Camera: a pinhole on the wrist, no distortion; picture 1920 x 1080 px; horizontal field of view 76.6 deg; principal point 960.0 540.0 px. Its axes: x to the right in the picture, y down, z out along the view. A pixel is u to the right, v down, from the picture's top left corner.
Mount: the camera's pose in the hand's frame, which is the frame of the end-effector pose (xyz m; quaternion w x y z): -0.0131 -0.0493 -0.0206 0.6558 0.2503 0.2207 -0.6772
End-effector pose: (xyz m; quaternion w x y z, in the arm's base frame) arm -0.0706 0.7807 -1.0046 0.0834 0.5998 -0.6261 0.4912
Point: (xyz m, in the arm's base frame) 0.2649 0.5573 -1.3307
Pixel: 66.5 135.7
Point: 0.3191 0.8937 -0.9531
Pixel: 1755.6 63.5
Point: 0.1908 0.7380 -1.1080
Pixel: 668.0 111.4
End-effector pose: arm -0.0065 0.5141 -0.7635 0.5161 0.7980 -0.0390 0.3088
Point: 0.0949 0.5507 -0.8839
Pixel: 1337.7 1026.8
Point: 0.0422 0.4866 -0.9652
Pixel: 1073.2 160.6
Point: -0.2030 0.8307 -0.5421
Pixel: behind the camera
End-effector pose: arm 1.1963 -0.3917 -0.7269 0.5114 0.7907 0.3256 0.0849
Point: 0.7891 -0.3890 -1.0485
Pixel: outside the picture
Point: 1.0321 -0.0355 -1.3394
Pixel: outside the picture
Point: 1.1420 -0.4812 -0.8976
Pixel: 874.1 257.0
